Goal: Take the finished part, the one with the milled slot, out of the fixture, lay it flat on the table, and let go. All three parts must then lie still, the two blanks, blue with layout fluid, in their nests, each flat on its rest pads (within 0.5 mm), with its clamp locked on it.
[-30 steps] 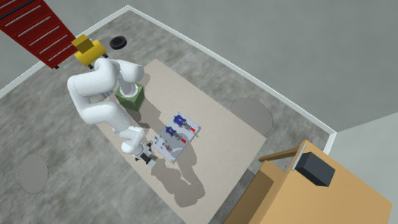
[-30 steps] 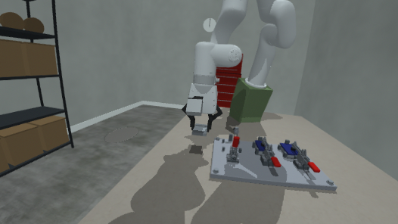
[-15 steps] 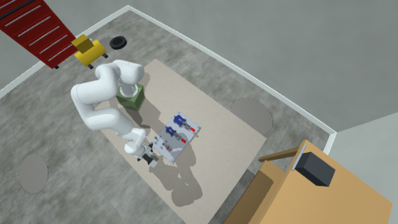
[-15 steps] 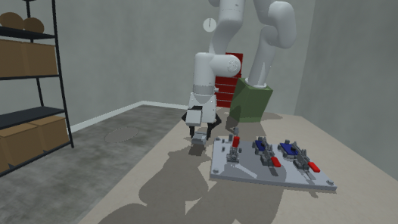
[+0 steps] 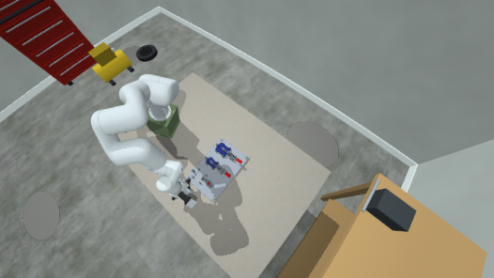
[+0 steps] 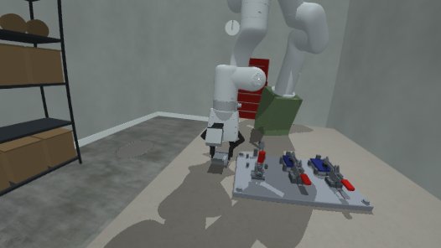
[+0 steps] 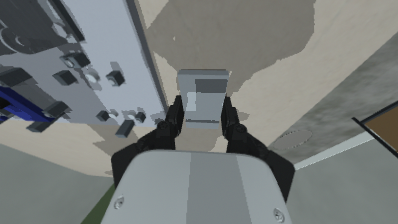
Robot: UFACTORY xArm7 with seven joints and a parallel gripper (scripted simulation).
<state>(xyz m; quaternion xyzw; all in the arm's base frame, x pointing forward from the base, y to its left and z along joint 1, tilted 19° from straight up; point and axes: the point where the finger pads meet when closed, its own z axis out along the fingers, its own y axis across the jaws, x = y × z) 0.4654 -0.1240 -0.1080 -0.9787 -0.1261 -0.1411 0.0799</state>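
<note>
My gripper is now 1 cm past the finished grey part and 2 cm above it. From my hand the other things lie so: grey fixture plate: 1 cm behind, 24 cm to the left, 2 cm below.
</note>
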